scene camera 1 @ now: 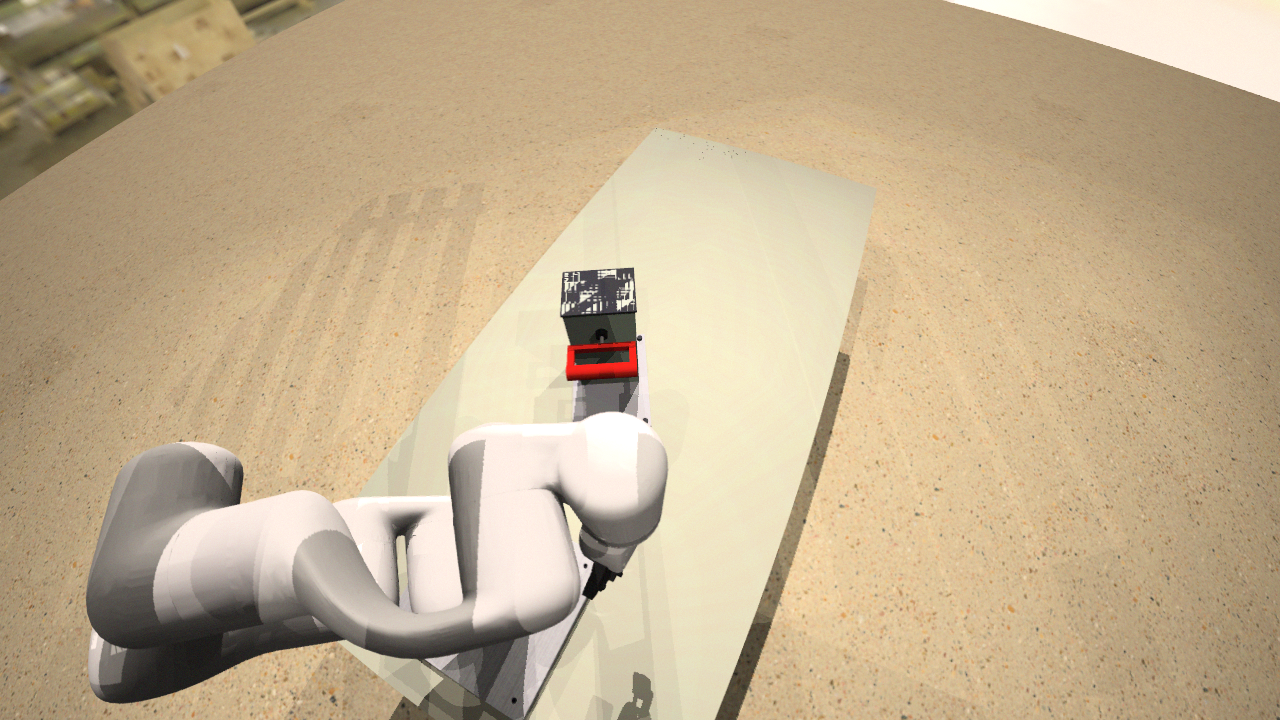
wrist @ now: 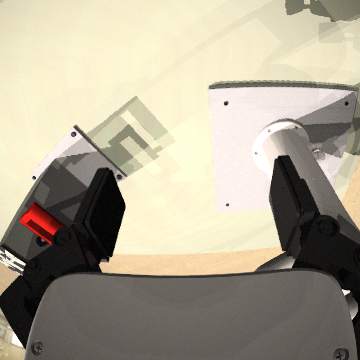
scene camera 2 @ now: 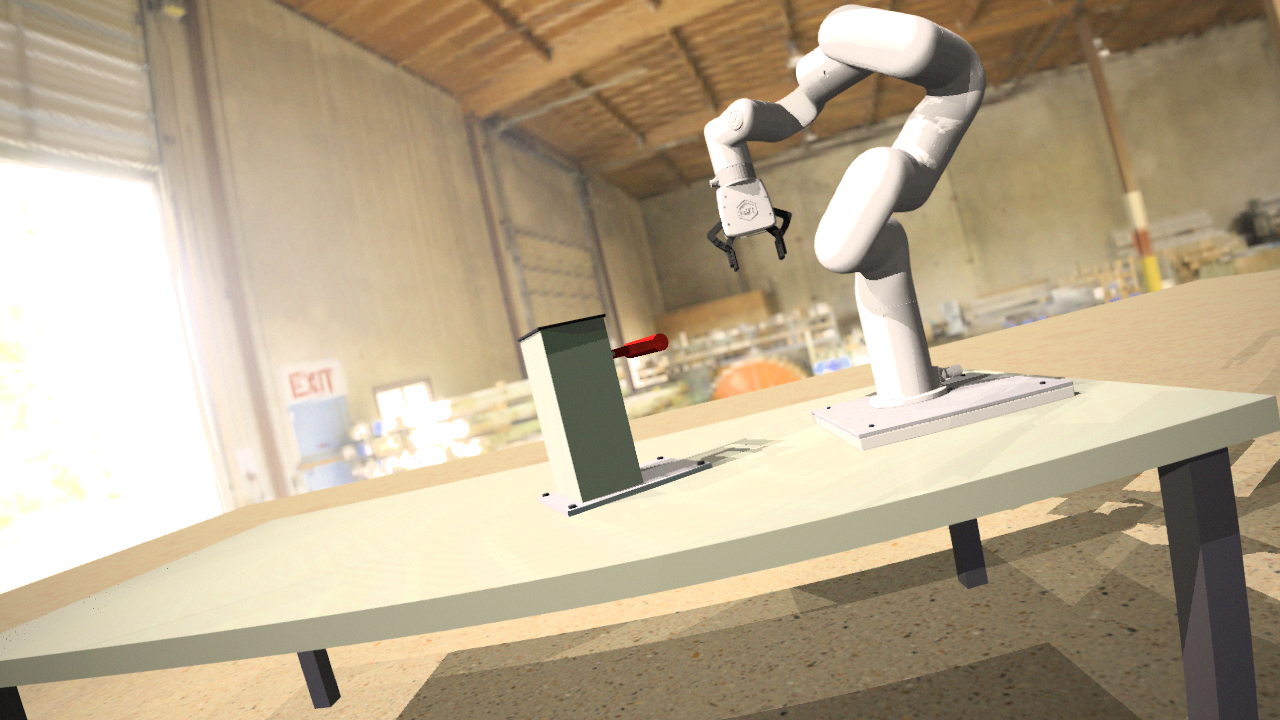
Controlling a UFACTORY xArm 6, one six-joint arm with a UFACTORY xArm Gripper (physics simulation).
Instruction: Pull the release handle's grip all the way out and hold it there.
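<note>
The release handle's red grip (scene camera 1: 604,369) (scene camera 2: 646,345) (wrist: 44,215) is a rectangular loop on a short dark shaft. It stands a short way out from the upper part of a grey-green box post (scene camera 1: 597,291) (scene camera 2: 590,411), on the side facing the arm's base. In the wrist view it shows at the lower left, partly behind a finger. My gripper (scene camera 2: 758,261) (wrist: 193,181) is open and empty, its fingers pointing down. It is higher than the grip and apart from it, between the post and the arm's base. In scene camera 1 the arm hides most of it.
The post stands on a bolted plate (scene camera 2: 684,468) (wrist: 92,150) on a pale table (scene camera 1: 751,295) (scene camera 2: 429,564). The arm's base plate (scene camera 2: 966,407) (wrist: 240,150) is bolted to the same table. The bent white arm stands above its base. Shadows fall on the table top.
</note>
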